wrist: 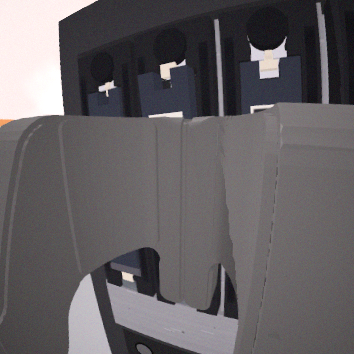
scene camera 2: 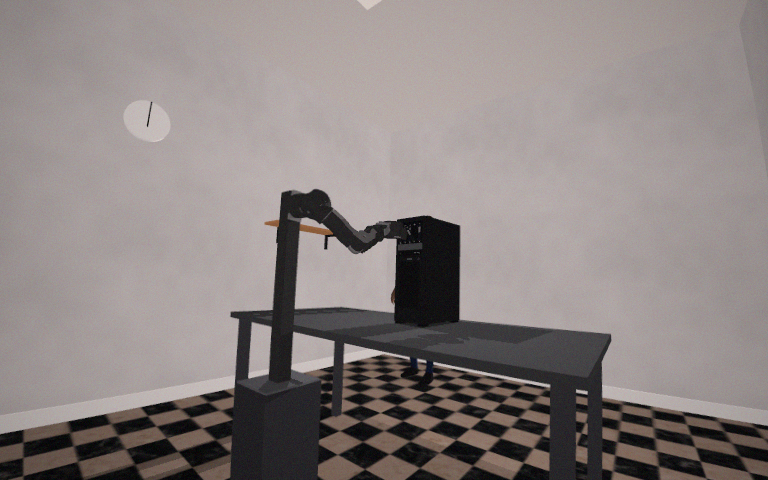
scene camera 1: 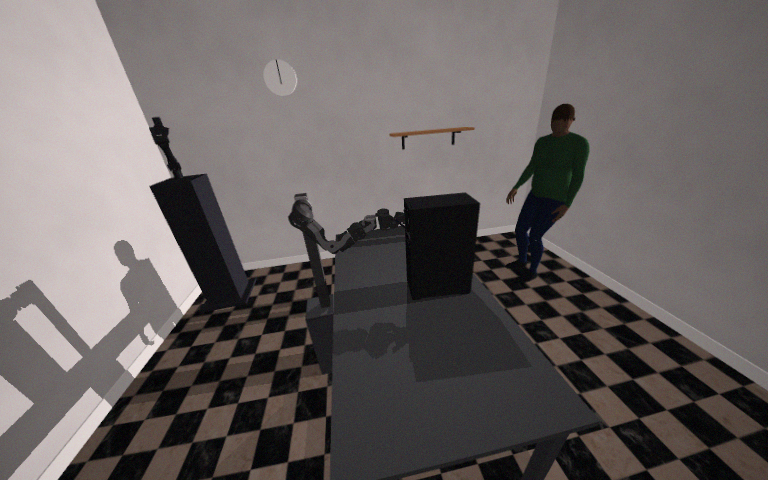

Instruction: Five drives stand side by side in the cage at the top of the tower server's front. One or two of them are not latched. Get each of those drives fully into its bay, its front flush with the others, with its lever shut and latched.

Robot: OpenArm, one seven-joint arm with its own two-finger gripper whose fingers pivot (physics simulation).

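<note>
The black tower server (scene camera 1: 441, 249) (scene camera 2: 440, 271) (wrist: 70, 60) stands upright on the table, its drive cage at the top of the front. In the wrist view three drives show in part: a leftmost drive (wrist: 104, 102), a second drive (wrist: 187, 92) and a third drive (wrist: 270, 87). The second drive's dark blue lever stands out from its bay at the top, its notch offset from the pale latch. The levers of the other two look shut. My gripper (scene camera 1: 401, 219) (scene camera 2: 401, 229) (wrist: 196, 210) is shut and empty in front of the cage, hiding the drives' middles; contact cannot be told.
The grey table (scene camera 1: 453, 418) (scene camera 2: 509, 345) carries the tower. A person in a green sweater (scene camera 1: 557, 164) stands behind it to the right. A wooden wall shelf (scene camera 1: 433, 131) (scene camera 2: 300, 227) hangs at the back. A second arm (scene camera 1: 165, 148) stands on a dark pedestal (scene camera 1: 198, 237) at the left.
</note>
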